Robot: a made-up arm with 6 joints.
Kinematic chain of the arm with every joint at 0, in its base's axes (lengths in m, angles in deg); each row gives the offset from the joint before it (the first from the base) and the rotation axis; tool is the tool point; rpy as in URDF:
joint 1: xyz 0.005 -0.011 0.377 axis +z
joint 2: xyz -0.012 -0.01 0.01 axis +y
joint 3: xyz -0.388 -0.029 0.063 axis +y
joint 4: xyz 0.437 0 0.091 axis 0.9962 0 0.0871
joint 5: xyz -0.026 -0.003 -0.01 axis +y
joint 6: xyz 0.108 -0.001 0.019 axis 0.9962 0 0.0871
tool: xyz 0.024 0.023 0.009 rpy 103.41 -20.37 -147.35
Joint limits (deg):
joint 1: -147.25..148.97
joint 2: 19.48..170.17
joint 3: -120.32..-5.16
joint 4: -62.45..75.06
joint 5: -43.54..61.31
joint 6: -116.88..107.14
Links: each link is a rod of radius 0.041 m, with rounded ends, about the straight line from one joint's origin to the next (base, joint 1, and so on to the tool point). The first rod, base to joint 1, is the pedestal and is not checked.
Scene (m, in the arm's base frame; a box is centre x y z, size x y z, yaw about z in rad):
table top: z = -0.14
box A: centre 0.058 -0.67 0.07 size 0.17 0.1 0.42 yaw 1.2
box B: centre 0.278 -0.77 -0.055 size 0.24 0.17 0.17 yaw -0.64
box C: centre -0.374 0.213 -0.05 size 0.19 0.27 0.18 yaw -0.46
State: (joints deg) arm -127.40 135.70 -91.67 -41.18 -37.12 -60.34
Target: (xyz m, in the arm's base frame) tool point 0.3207 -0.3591 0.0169
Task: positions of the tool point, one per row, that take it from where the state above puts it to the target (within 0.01 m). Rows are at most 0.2 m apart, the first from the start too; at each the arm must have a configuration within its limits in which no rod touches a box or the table.
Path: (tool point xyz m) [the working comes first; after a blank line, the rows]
Joints at the target: -51.86 149.49 -57.18 -52.28 -43.54 -56.54
Straight joint move there: touches box A.

1: -0.3432 -0.6016 0.1960
2: -0.2243 -0.5146 0.0791
3: -0.1164 -0.3900 0.0132
4: -0.0324 -0.2458 0.0024
5: 0.0221 -0.3059 -0.0042
6: 0.1030 -0.3511 -0.0040
7: 0.2053 -0.3714 0.0030
8: 0.3207 -0.3591 0.0169

